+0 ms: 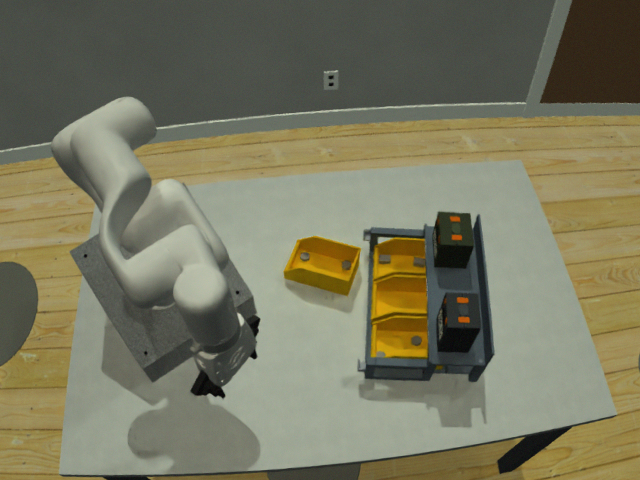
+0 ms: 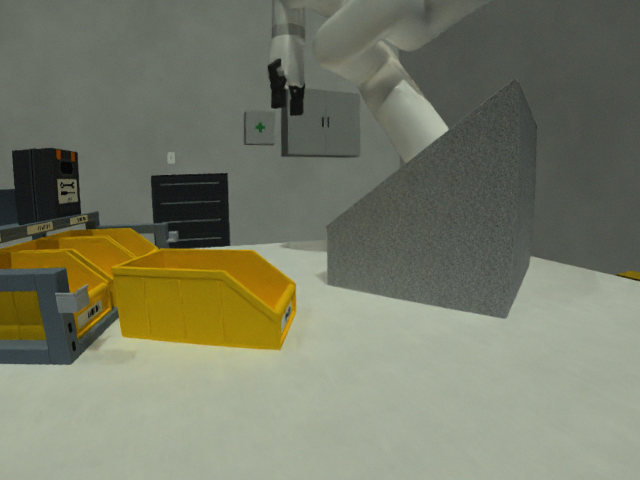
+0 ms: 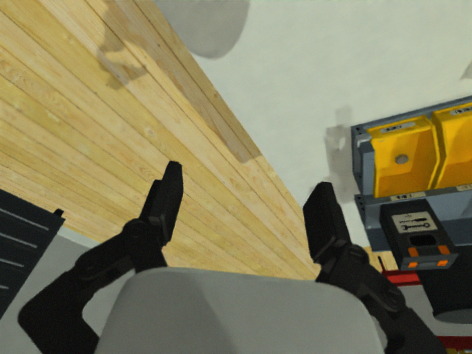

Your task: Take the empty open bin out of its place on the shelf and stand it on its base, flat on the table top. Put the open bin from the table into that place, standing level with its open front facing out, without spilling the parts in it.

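Frame: origin at the arm's base, x ahead, y left, z up, level; centimetres.
Where they show: gripper, fingertip midpoint: (image 1: 233, 373) (image 2: 287, 111) (image 3: 247, 185); arm's base, origin of the base link: (image 2: 443, 171).
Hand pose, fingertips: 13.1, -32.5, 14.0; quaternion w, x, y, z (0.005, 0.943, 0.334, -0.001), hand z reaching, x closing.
Observation:
Each offset is from my fingertips to the centre of the thing, as dx, dy, dz. Level surfaces: height alone.
The shelf (image 1: 398, 232) (image 2: 57, 330) (image 3: 366, 170) holds three yellow open bins side by side in its lower front row. The middle bin {+42.9, +17.9, -27.1} (image 1: 402, 301) (image 2: 111, 253) (image 3: 457, 145) looks empty; each outer bin has grey parts in it. Another yellow open bin {+26.4, +35.1, -27.7} (image 1: 320, 279) (image 2: 180, 310) stands upright on the table top, in front of the shelf and turned slightly, with two grey parts inside. My gripper (image 1: 237, 375) (image 2: 287, 109) (image 3: 247, 185) is open and empty, high above the table near the robot's base, well away from both the shelf and the table bin.
Two dark cases {+56.2, +24.9, -16.4} (image 1: 453, 248) {+47.5, +3.5, -15.2} (image 1: 459, 330) stand on the shelf's upper board, behind the bins. The grey sloped robot base block (image 1: 196, 351) (image 2: 439, 232) stands on the table {dz -31.4} (image 1: 310, 413). A black drawer cabinet (image 2: 191, 206) (image 3: 20, 240) stands beyond the table.

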